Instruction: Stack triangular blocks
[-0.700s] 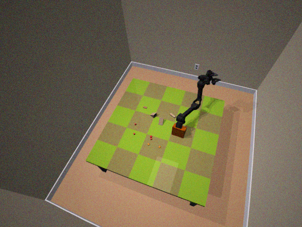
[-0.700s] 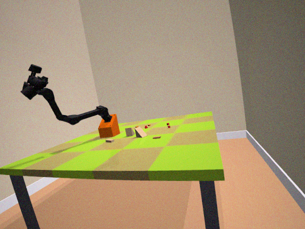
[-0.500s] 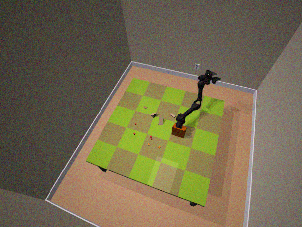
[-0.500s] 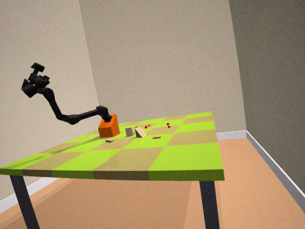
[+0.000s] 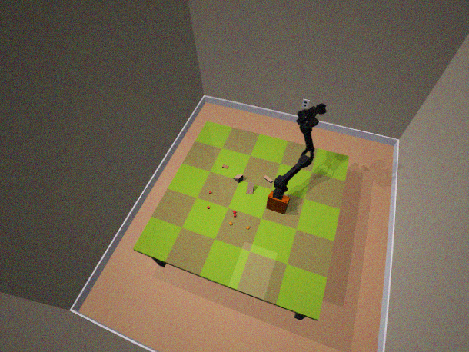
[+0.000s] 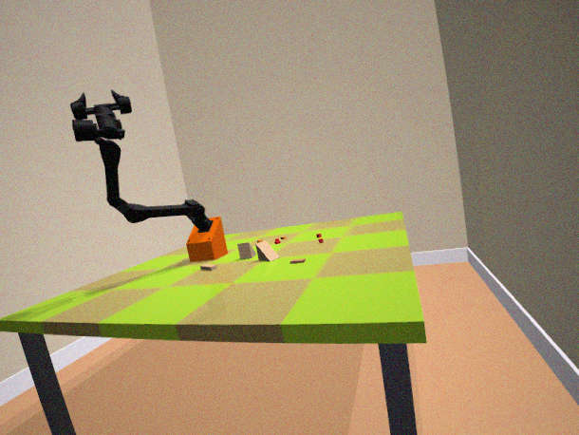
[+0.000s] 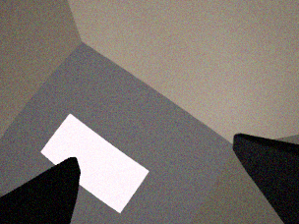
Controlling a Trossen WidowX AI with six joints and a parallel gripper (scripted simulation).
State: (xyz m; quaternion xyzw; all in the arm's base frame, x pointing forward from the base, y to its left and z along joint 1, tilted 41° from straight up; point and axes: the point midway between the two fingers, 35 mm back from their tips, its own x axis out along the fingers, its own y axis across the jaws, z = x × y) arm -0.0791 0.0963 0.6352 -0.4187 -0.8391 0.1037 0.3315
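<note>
My gripper tip is 70 cm above the triangular block, 43 cm short of it and 22 cm to the right of it. From my gripper tip the other things lie so: small flat tan piece 71 cm below, 22 cm ahead, 13 cm to the left; small brown bar 71 cm below, 59 cm ahead, 14 cm to the left.
</note>
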